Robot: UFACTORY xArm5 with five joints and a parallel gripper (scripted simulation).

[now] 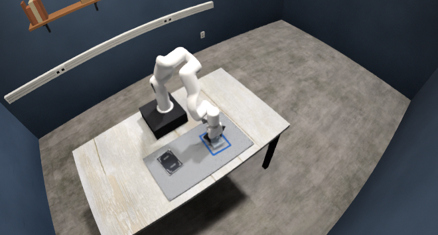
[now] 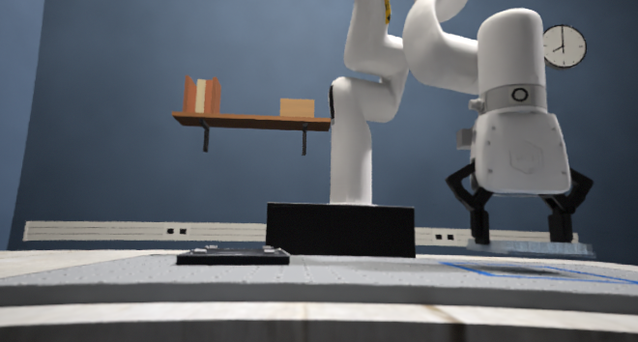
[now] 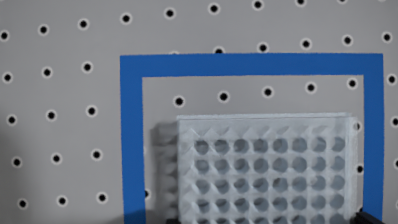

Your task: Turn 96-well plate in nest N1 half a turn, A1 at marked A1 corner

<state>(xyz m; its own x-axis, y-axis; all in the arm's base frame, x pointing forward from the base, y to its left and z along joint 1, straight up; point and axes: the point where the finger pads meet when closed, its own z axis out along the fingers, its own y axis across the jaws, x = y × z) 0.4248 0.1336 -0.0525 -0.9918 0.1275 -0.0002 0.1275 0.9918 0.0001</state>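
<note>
The black plate nest is 6 cm behind my hand, 34 cm to the right of it and 3 cm below it. The rest, counted from my hand: 96-well plate: 1 cm below.
</note>
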